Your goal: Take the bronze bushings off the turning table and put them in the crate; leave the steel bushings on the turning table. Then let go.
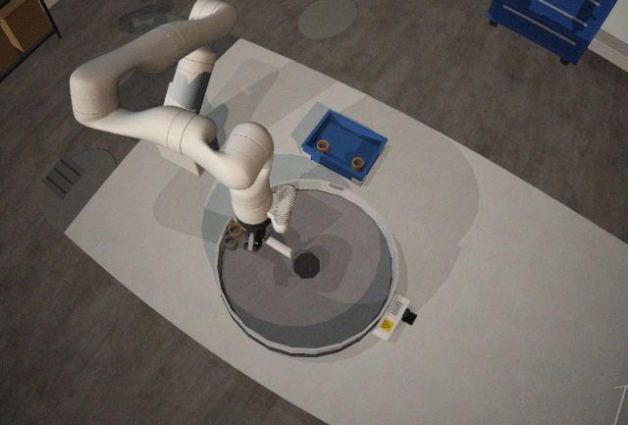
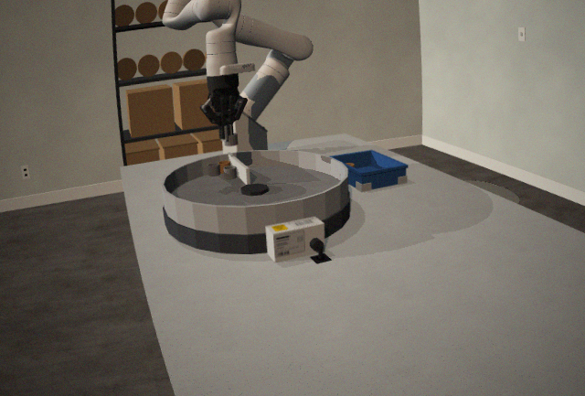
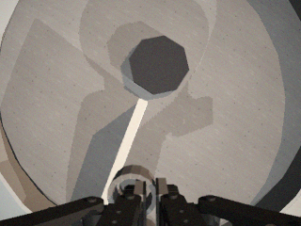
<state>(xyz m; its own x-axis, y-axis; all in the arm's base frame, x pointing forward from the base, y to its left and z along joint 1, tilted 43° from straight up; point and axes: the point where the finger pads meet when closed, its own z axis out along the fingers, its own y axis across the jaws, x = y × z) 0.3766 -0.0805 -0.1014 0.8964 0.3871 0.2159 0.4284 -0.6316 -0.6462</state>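
Right now my hand is 10 cm short of the turning table, 4 cm to the right of it and 12 cm above it. From my hand the other things lie so: blue crate (2 cm behind, 38 cm to the left, 15 cm below).
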